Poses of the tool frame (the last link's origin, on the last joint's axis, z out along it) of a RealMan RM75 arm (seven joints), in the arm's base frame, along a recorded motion.
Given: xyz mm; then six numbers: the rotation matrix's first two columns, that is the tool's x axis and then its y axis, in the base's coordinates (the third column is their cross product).
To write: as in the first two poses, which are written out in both.
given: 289 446 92 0.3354 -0.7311 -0.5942 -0.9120 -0.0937 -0.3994
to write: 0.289 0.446 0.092 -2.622 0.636 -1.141
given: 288 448 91 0.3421 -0.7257 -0.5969 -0.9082 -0.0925 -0.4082
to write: 0.288 0.448 0.091 -2.608 0.640 -1.130
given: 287 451 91 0.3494 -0.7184 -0.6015 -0.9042 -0.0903 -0.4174
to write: 0.287 0.451 0.091 -2.592 0.645 -1.118
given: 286 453 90 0.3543 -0.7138 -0.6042 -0.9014 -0.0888 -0.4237
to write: 0.286 0.453 0.090 -2.581 0.649 -1.110
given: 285 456 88 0.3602 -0.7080 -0.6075 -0.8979 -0.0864 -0.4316
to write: 0.285 0.456 0.088 -2.567 0.653 -1.100
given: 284 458 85 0.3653 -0.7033 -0.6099 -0.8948 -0.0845 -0.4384
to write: 0.284 0.458 0.085 -2.555 0.656 -1.092
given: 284 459 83 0.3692 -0.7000 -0.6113 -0.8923 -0.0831 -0.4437
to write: 0.284 0.459 0.083 -2.546 0.658 -1.085
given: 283 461 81 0.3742 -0.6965 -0.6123 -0.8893 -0.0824 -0.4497
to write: 0.283 0.461 0.081 -2.536 0.659 -1.078
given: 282 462 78 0.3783 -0.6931 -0.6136 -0.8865 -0.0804 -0.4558
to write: 0.282 0.462 0.078 -2.526 0.661 -1.071
